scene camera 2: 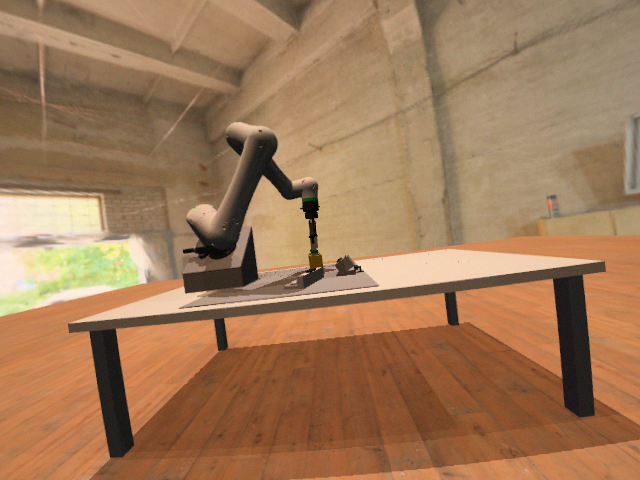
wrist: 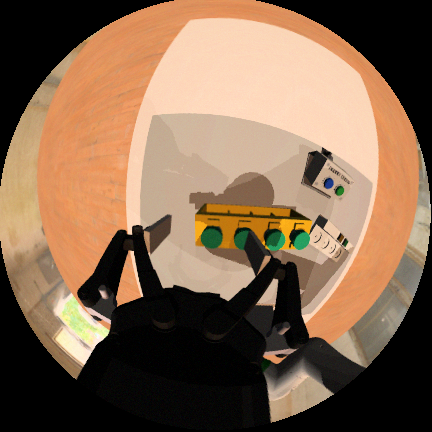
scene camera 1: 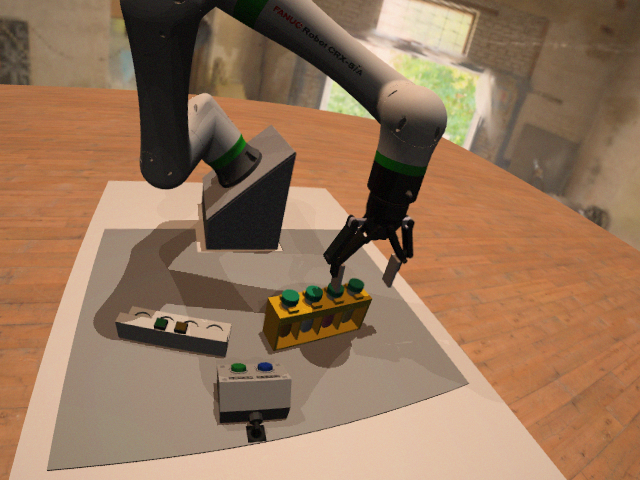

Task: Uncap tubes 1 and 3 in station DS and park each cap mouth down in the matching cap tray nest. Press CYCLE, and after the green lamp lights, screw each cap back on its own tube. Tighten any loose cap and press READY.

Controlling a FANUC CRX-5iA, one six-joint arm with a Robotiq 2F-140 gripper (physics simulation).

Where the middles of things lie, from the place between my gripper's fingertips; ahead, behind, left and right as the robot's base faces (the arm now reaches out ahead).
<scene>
My gripper is now 260 mm to the left of the grey button box [scene camera 1: 253,395], 170 mm short of it and 80 mm above it.
</scene>
